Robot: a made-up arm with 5 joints. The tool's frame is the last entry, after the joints. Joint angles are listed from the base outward. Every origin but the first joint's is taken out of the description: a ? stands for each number. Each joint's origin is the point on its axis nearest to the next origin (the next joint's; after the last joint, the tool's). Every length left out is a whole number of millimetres.
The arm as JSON. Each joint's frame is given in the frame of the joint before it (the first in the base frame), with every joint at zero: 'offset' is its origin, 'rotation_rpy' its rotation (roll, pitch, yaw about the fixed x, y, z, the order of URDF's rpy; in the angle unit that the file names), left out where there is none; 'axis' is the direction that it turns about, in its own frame. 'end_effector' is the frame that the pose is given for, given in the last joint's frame.
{
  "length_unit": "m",
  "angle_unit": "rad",
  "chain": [
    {
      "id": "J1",
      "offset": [
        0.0,
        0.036,
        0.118
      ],
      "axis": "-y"
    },
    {
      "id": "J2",
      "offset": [
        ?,
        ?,
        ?
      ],
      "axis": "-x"
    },
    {
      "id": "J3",
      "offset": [
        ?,
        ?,
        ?
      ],
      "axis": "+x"
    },
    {
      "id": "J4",
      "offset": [
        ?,
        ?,
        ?
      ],
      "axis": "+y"
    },
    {
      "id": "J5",
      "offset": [
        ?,
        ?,
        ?
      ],
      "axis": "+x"
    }
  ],
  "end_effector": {
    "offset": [
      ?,
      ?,
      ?
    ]
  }
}
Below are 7 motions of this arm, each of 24 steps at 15 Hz.
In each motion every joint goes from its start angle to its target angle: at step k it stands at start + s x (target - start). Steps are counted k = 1, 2, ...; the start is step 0. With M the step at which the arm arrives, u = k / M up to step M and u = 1 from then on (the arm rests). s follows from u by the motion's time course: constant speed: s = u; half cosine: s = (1 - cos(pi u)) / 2; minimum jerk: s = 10 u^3 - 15 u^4 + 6 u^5.
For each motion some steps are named. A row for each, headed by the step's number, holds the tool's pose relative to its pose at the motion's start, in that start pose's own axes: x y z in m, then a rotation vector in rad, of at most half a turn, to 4 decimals.
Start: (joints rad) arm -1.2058 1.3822 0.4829 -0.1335 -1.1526
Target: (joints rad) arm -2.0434 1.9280 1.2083 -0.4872 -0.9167
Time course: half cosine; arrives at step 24
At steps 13, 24:
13: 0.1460 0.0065 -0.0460 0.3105 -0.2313 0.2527
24: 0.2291 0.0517 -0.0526 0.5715 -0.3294 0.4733

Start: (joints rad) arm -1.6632 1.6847 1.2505 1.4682 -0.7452
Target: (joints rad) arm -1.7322 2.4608 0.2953 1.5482 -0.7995
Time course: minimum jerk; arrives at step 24
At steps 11, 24:
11: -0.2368 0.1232 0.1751 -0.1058 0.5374 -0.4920
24: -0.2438 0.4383 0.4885 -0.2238 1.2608 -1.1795

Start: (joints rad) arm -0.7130 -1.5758 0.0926 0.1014 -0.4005
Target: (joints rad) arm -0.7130 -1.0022 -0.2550 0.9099 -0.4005
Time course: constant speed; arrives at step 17
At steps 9, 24:
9: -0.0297 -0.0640 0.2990 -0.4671 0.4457 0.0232
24: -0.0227 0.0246 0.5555 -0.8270 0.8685 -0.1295

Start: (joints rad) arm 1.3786 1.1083 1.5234 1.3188 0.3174
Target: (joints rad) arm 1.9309 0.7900 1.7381 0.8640 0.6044
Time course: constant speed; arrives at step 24
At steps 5, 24:
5: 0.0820 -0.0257 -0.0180 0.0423 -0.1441 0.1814
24: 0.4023 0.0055 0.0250 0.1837 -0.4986 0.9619

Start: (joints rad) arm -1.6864 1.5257 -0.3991 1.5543 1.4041
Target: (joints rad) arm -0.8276 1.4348 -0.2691 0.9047 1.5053
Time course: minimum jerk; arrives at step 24
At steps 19, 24:
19: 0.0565 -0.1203 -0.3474 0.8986 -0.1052 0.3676
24: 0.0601 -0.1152 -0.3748 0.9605 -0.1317 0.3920

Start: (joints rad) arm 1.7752 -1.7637 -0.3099 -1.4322 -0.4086
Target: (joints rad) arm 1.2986 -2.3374 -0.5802 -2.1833 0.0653
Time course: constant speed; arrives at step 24
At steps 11, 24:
11: -0.0667 0.0358 0.0582 -0.0090 -0.2776 -0.2235
24: -0.0952 0.0767 0.1346 -0.0971 -0.6963 -0.3025

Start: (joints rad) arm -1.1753 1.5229 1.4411 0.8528 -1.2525
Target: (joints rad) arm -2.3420 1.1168 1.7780 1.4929 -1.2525
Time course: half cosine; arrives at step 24
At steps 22, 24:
22: 0.1379 0.0108 -0.0379 0.6001 0.0595 1.7932
24: 0.1368 0.0139 -0.0376 0.6155 0.0610 1.8212

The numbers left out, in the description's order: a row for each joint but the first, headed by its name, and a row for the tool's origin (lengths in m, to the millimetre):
J2: -0.114 0.0 -0.073
J3: 0.0 -0.116 0.054
J4: 0.0 -0.295 -0.071
J5: -0.171 0.0 -0.037
tool: 0.0 -0.099 -0.06

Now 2 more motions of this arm.
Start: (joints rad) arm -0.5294 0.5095 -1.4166 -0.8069 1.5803
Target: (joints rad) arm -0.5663 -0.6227 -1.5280 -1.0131 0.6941
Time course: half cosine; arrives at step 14
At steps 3, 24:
3: -0.0200 -0.0337 -0.0371 -0.0177 -0.0795 0.0206
24: -0.0735 -0.1490 -0.4435 -0.1816 -0.7737 -0.1612

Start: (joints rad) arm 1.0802 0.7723 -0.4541 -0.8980 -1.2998
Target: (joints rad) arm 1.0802 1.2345 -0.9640 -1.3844 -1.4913
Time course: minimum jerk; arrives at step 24
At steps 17, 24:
17: 0.2961 -0.1811 0.0264 -0.5259 -0.8060 -0.2433
24: 0.3503 -0.2052 0.0555 -0.5838 -0.9640 -0.2871

